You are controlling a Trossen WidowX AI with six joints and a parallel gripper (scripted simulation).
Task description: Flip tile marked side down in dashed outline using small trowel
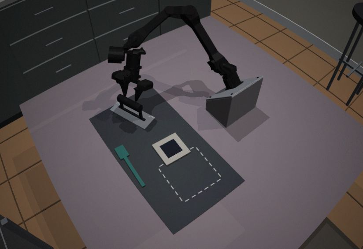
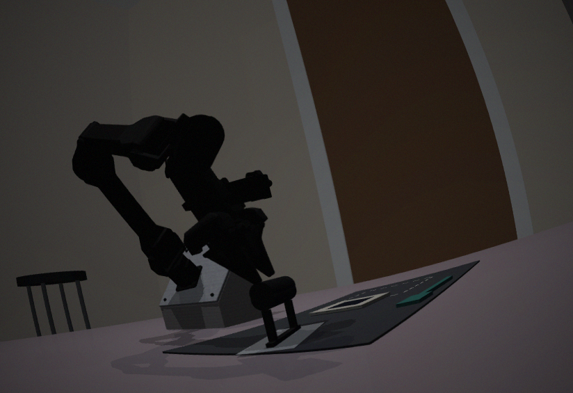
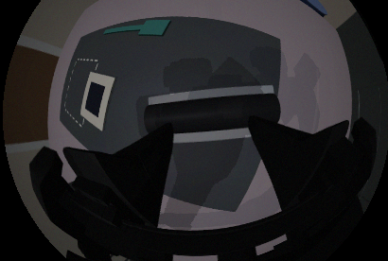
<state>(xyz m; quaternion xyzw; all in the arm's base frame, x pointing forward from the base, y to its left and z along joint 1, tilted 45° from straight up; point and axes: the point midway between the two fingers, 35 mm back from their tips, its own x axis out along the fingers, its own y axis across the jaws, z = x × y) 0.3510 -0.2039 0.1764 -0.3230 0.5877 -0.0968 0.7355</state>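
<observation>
Now: the dark mat 220 mm to the left of my gripper tip, 110 mm below it and 30 mm ahead of it. The rest, counted from my gripper tip: teal flat tool (190 mm to the left, 170 mm ahead, 90 mm below); tile (260 mm to the left, 90 mm below).
</observation>
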